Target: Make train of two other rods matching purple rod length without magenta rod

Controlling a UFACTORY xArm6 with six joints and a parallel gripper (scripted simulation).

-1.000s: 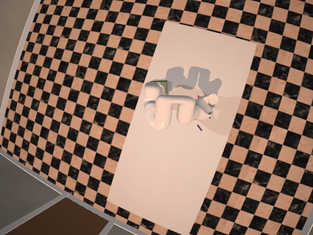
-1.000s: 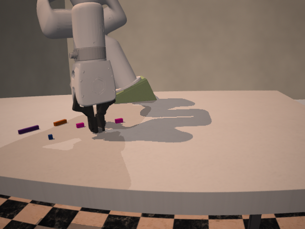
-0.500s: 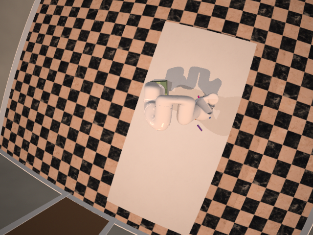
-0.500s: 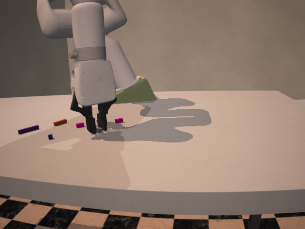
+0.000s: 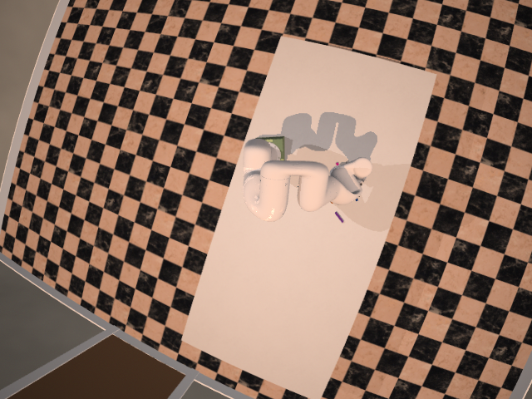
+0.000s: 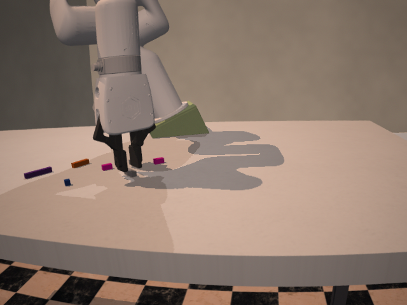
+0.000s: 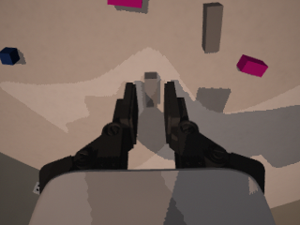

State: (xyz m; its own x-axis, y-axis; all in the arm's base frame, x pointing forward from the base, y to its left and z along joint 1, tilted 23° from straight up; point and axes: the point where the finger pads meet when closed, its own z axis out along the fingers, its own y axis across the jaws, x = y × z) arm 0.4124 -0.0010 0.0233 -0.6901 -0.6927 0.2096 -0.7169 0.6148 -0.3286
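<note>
The small blue rod lies 50 mm ahead of my hand, 110 mm to the right of it and 30 mm below it. Round my hand: purple rod (10 mm behind, 210 mm to the right, 30 mm below); then orange rod (70 mm behind, 140 mm to the right, 30 mm below).
</note>
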